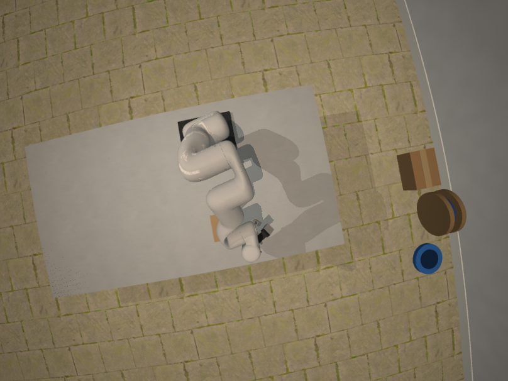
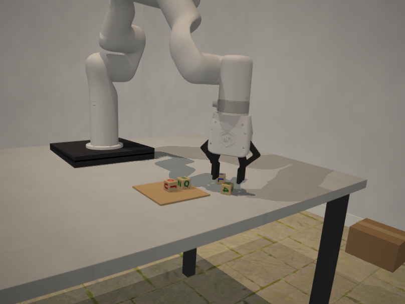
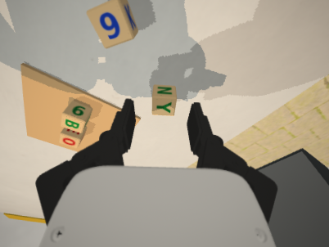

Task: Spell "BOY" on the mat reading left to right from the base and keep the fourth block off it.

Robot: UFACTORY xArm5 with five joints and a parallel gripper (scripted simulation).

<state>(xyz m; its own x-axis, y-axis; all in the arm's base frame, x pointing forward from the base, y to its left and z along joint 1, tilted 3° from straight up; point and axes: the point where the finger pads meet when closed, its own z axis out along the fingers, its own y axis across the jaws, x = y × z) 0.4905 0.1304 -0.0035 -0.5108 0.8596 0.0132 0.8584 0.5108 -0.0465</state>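
The tan mat lies 12 cm to the right of my hand, 7 cm behind it and 5 cm below it.
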